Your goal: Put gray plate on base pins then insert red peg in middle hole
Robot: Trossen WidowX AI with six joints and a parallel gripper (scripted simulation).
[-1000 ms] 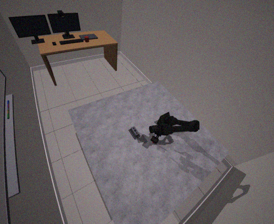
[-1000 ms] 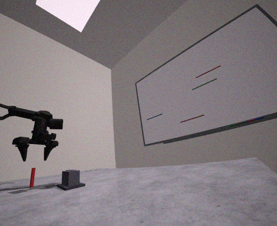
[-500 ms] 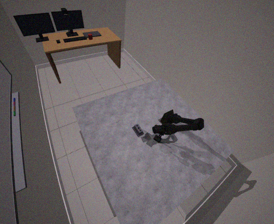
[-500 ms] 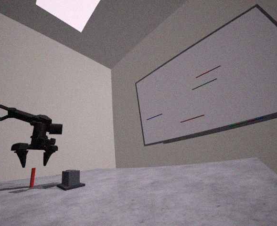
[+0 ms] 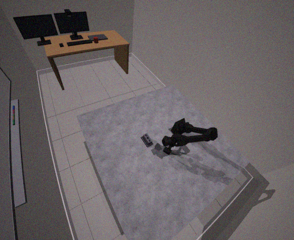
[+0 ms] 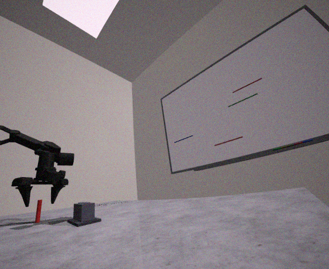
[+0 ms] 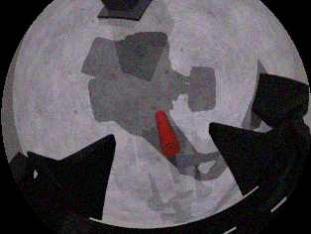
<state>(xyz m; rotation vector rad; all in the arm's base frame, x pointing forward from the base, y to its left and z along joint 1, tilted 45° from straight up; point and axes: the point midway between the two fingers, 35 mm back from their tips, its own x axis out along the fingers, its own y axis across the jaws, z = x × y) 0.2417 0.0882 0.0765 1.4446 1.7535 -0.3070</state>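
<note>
Now: the red peg 2 cm below my gripper tip. Round my gripper tip: dark base 18 cm to the right, 11 cm ahead, 5 cm below; gray plate 18 cm to the right, 11 cm ahead, 1 cm below.
</note>
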